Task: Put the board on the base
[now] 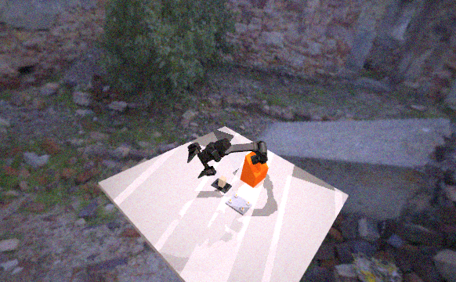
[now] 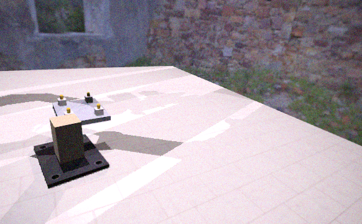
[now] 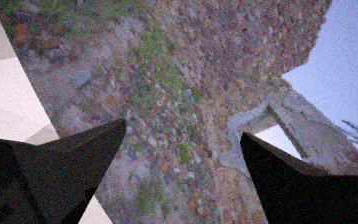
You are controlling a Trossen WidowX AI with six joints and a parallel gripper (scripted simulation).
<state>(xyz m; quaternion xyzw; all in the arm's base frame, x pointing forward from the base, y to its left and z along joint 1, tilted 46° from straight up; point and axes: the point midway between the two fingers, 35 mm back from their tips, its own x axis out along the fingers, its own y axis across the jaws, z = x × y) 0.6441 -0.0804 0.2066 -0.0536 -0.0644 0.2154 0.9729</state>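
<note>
Right now my gripper tip is 410 mm past the flat black board, 170 mm to the left of it and 440 mm above it. From my gripper tip the other things lie so: grey base: 380 mm behind, 30 mm to the left, 450 mm below.
</note>
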